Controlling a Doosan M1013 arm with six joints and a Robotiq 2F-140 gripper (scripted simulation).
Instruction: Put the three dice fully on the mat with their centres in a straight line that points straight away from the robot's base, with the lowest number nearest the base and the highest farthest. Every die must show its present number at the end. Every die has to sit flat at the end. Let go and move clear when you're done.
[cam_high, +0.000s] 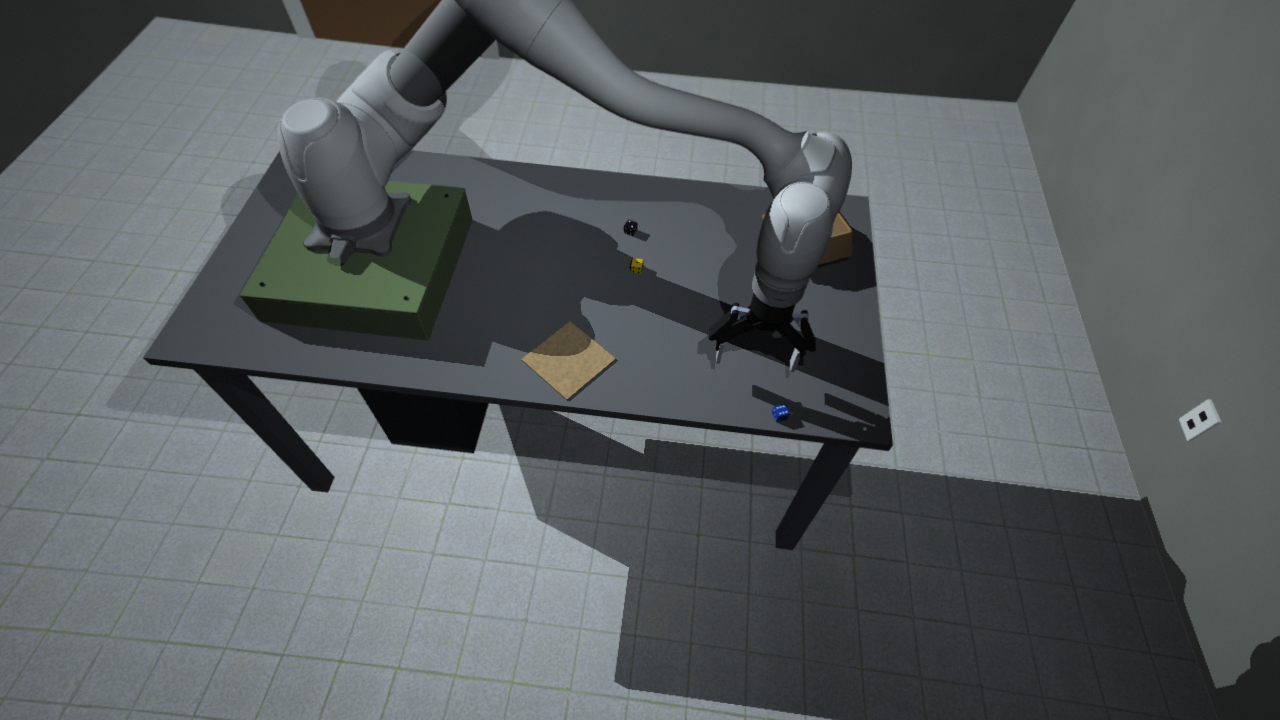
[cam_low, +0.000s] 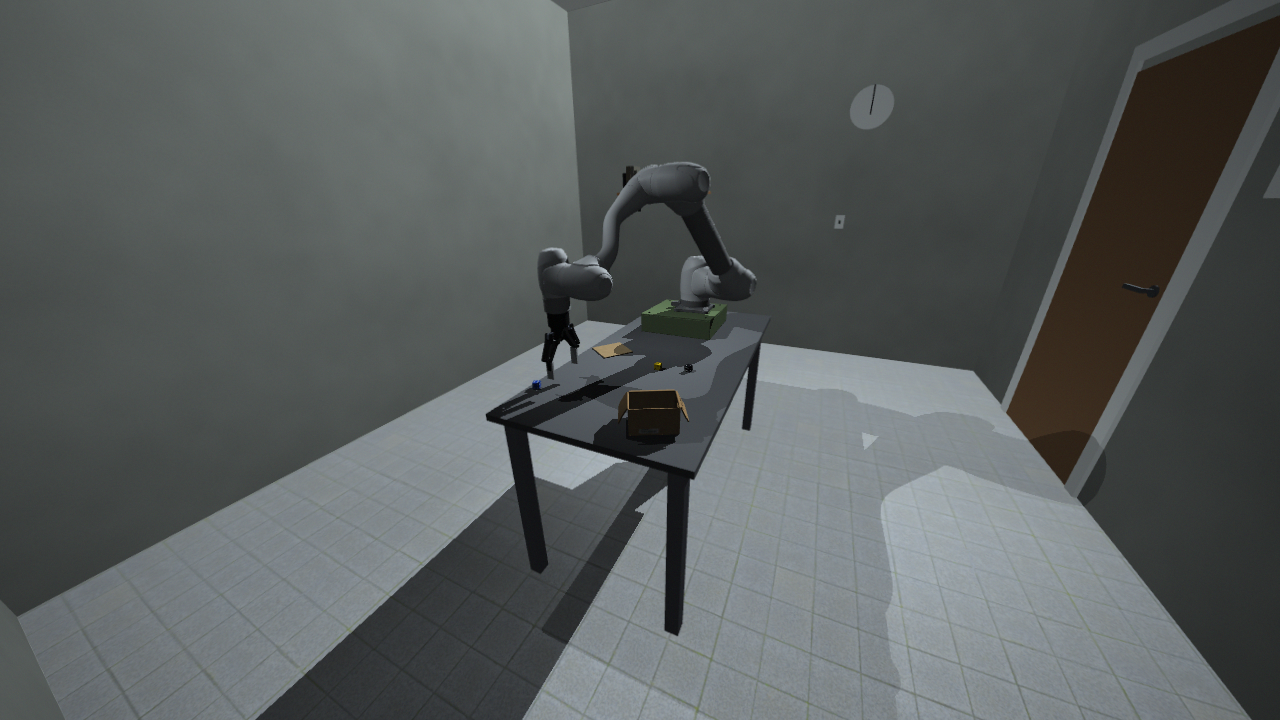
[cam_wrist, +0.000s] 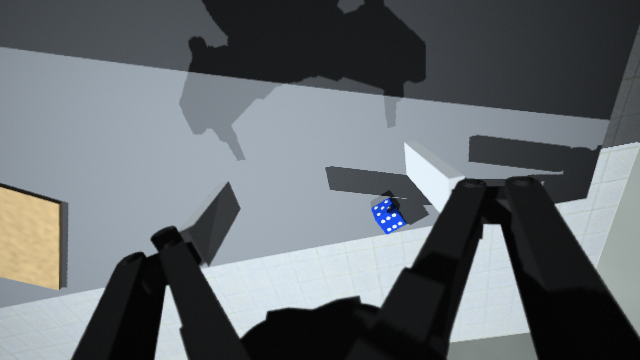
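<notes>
Now: hand 260 mm past the yellow die, 270 mm to the right of it and 60 mm above it. The rest, counted from my hand: tan mat (380 mm behind, 70 mm below); cardboard box (130 mm ahead, 410 mm to the left, 20 mm below); blue die (60 mm ahead, 80 mm to the right, 60 mm below).
</notes>
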